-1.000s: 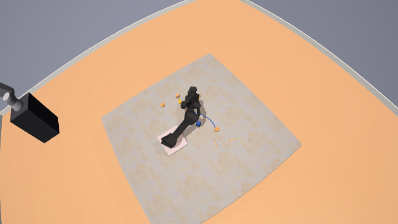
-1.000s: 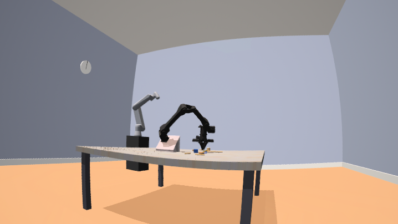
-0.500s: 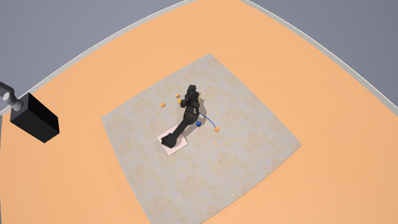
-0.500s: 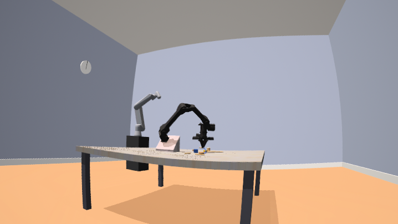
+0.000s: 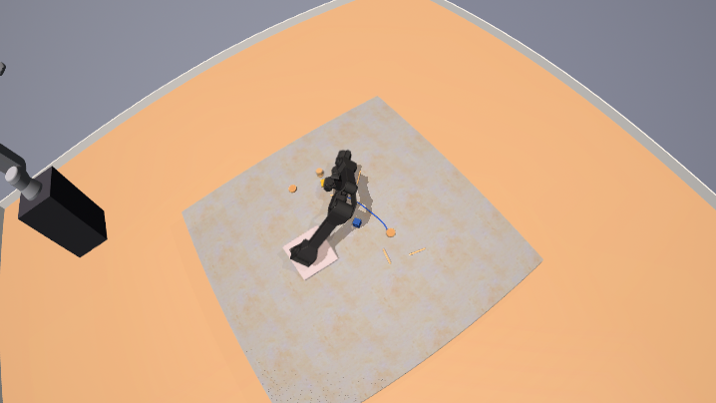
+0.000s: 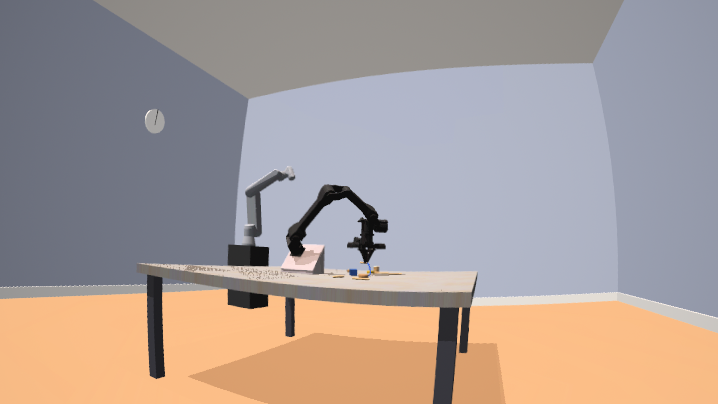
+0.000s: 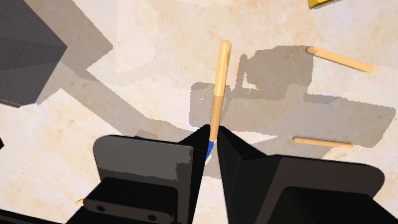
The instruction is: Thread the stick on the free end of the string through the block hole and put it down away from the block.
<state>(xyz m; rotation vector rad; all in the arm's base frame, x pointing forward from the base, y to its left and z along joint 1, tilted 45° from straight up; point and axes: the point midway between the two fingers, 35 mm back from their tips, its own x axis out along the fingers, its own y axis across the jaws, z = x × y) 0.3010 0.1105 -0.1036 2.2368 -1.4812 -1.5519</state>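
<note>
Now: the blue block 1 cm behind my gripper tip, 12 cm to the right of it and 4 cm below it. Round my gripper tip: thin wooden stick (1 cm behind, 1 cm to the left); short wooden cylinder (3 cm behind, 22 cm to the left, 4 cm below); yellow block (4 cm behind, 16 cm to the left, 5 cm below).
</note>
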